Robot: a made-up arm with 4 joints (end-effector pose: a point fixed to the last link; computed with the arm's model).
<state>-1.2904 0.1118 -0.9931 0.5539</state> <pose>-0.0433 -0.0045 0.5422 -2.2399 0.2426 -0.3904</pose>
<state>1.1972 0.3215 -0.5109 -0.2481</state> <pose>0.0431 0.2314 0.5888 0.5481 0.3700 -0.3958</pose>
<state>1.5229 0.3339 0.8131 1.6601</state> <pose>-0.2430 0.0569 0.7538 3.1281 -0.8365 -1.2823</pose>
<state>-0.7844 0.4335 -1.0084 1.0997</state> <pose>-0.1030 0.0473 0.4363 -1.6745 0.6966 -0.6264</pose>
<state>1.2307 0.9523 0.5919 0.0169</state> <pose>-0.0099 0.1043 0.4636 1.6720 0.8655 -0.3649</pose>
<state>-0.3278 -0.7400 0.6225 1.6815</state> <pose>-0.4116 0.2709 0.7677 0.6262 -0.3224 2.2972</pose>
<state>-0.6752 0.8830 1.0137 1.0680</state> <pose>-0.0922 0.2585 0.8353 0.0813 -0.5369 0.4559</pose>
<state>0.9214 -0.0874 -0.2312 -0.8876</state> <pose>0.0038 0.1378 0.6245 0.4823 0.2521 -0.7809</pose>
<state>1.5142 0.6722 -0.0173 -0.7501</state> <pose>-0.0529 0.1857 0.4152 0.5658 1.2614 -0.9658</pose>
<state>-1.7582 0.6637 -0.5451 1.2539</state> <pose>-0.0622 0.0066 0.5995 -1.9830 0.2683 -0.7109</pose>
